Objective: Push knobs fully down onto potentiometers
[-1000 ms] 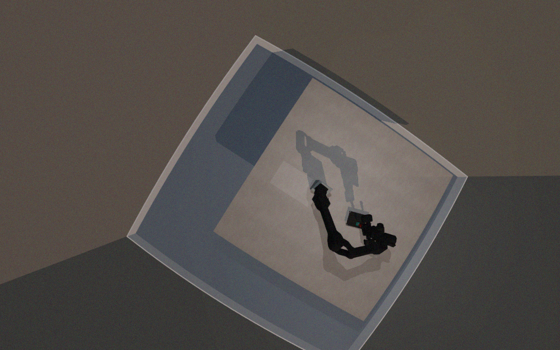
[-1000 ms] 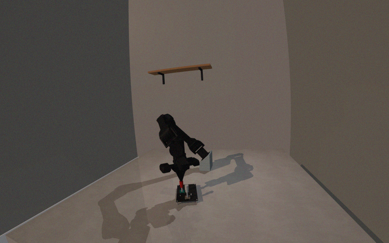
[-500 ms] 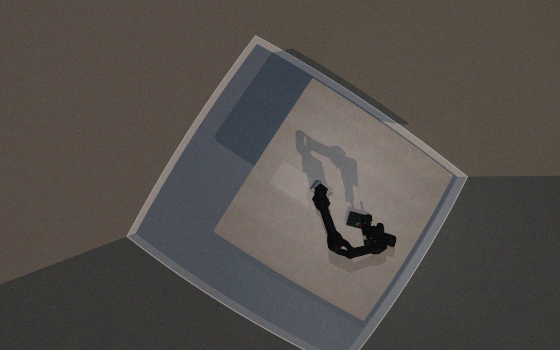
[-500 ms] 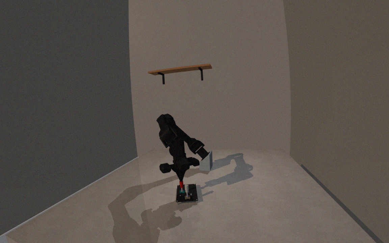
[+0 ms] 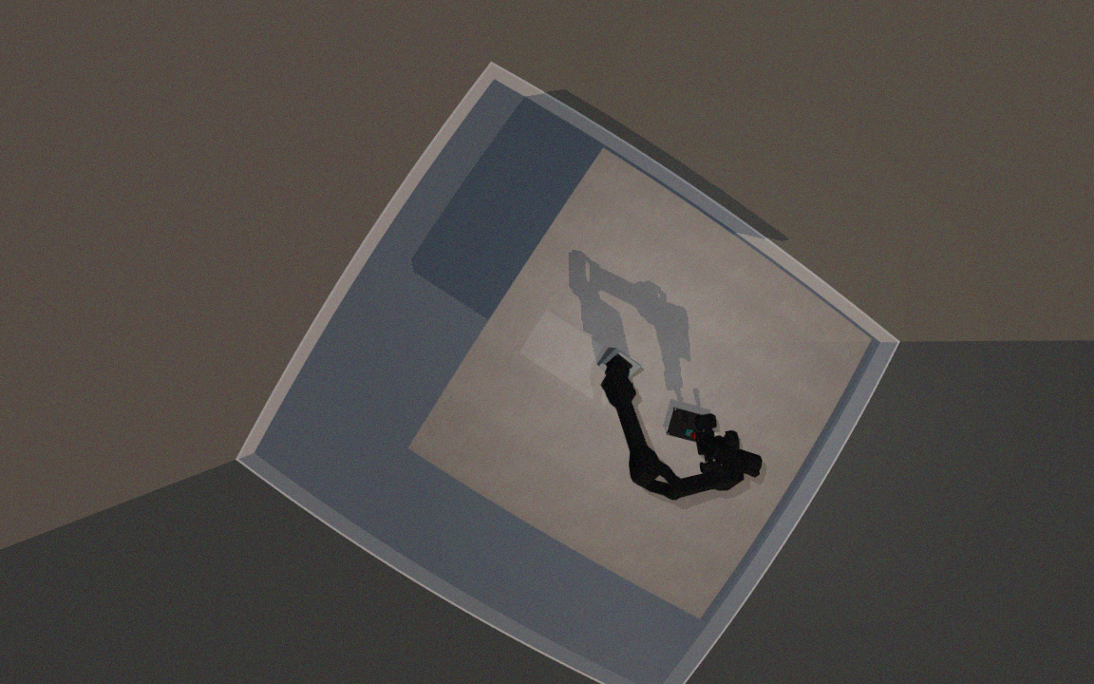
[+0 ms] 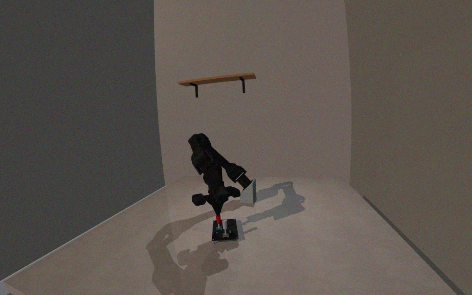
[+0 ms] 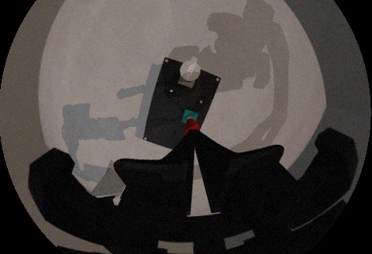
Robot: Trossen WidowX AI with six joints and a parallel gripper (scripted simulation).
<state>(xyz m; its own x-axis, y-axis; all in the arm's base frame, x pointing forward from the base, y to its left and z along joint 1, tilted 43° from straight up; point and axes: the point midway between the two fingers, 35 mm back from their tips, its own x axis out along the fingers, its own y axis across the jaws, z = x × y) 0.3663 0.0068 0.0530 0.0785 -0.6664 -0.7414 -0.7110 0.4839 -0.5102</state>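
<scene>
Right now my gripper tip is 10 mm above the red knob. Round my gripper tip: pale grey knob 50 mm ahead, 50 mm to the left, 10 mm below.
</scene>
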